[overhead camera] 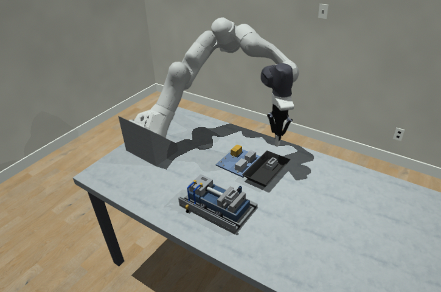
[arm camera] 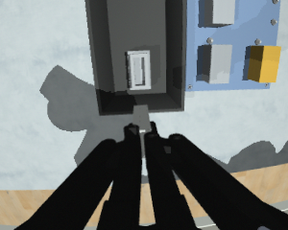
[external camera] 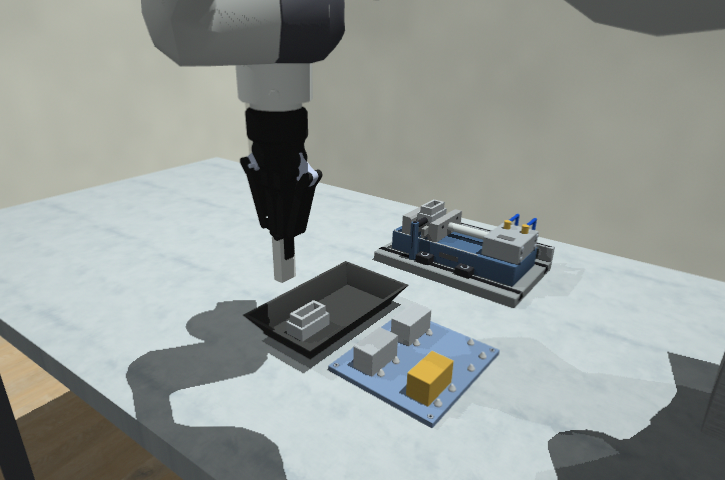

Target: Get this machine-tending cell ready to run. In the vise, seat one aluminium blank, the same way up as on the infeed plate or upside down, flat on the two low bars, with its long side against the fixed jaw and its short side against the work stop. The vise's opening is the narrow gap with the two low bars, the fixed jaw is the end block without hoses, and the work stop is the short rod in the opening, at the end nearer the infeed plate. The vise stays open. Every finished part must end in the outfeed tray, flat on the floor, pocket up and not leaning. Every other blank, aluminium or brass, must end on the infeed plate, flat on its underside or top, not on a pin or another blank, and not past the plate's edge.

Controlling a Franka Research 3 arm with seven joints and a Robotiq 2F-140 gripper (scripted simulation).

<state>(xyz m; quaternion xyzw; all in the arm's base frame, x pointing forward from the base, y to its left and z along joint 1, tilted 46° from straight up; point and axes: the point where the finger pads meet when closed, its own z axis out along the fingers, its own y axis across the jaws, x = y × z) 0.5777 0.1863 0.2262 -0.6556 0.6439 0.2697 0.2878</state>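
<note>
The fixed jaw is 41 cm to the right of my hand, 7 cm below it and 4 cm ahead of it. The rest, counted from my hand: brass blank (21 cm behind, 13 cm below, 5 cm to the right).
</note>
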